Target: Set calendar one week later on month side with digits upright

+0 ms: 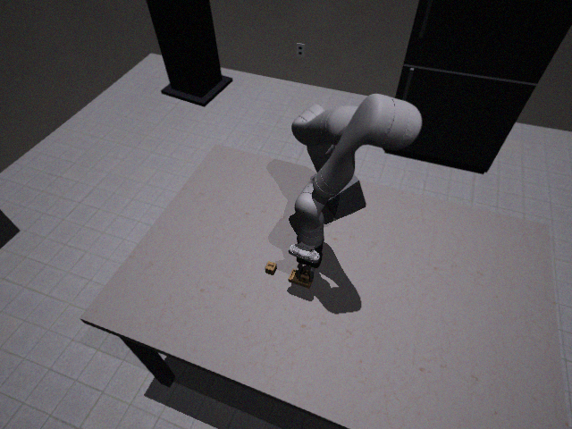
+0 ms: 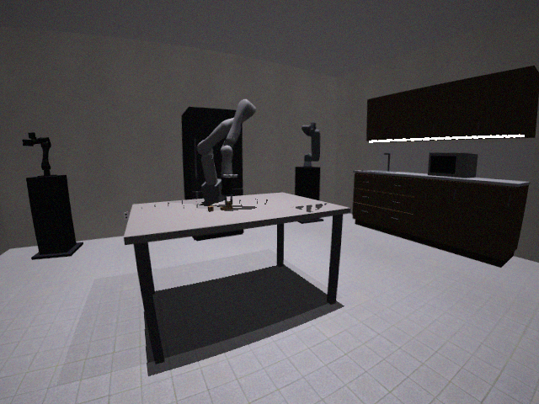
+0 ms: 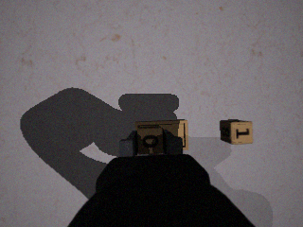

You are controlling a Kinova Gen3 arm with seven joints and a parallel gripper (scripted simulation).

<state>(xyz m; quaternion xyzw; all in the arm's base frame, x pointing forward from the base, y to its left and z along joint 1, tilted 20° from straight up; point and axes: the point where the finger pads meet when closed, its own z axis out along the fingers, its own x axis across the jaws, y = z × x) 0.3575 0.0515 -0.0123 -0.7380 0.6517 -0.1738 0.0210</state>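
My gripper is now 40 mm above the wooden tray and 20 mm to the left of it. The rest, counted from my hand: wooden cube: 120 mm to the right, 30 mm below, 10 mm ahead.
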